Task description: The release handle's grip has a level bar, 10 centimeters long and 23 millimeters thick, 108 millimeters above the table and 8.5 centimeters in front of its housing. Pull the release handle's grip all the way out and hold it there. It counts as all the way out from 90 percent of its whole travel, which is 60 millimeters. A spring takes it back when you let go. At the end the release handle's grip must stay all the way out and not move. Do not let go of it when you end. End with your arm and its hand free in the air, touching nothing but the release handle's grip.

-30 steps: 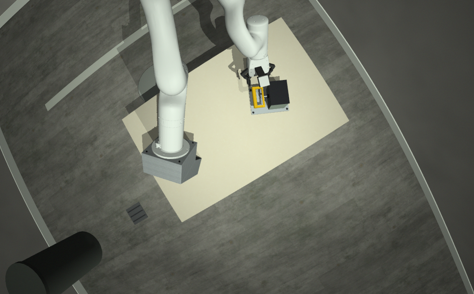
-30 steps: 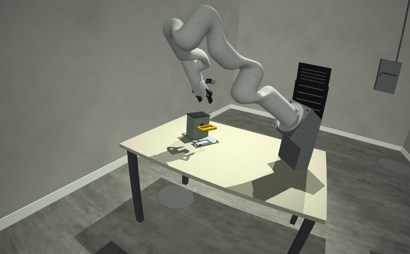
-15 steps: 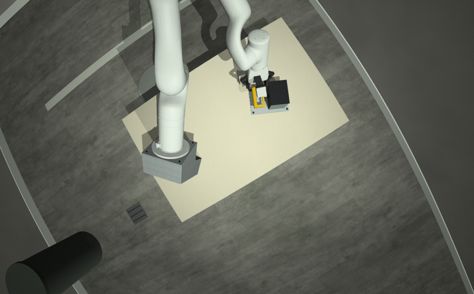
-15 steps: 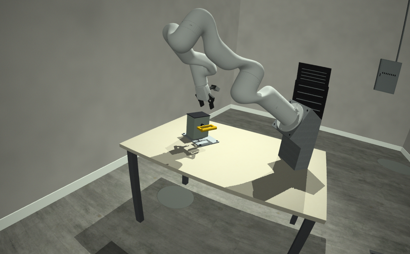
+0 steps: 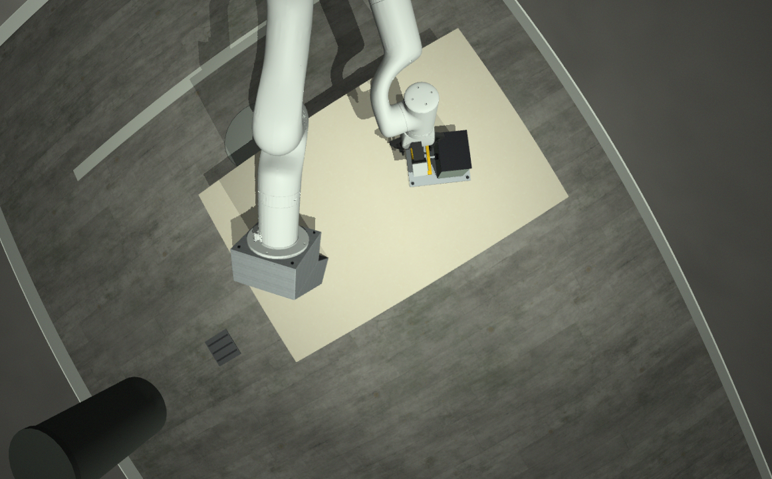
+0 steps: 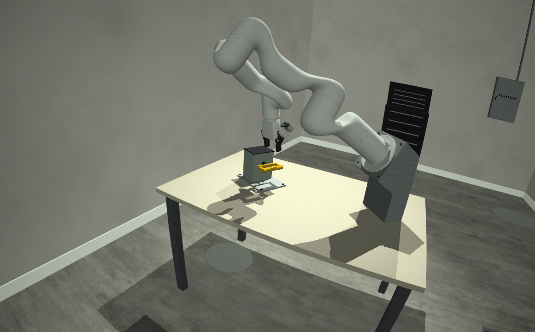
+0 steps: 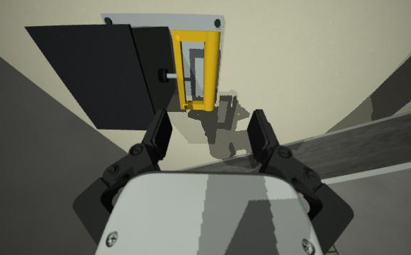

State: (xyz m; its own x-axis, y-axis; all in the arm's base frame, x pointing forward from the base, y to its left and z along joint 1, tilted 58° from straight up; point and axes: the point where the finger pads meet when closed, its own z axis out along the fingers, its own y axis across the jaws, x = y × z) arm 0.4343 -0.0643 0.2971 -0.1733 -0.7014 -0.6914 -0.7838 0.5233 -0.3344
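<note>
Now: hand 22 cm above the grey baseplate, 9 cm short of it and 2 cm to the left of it.
</note>
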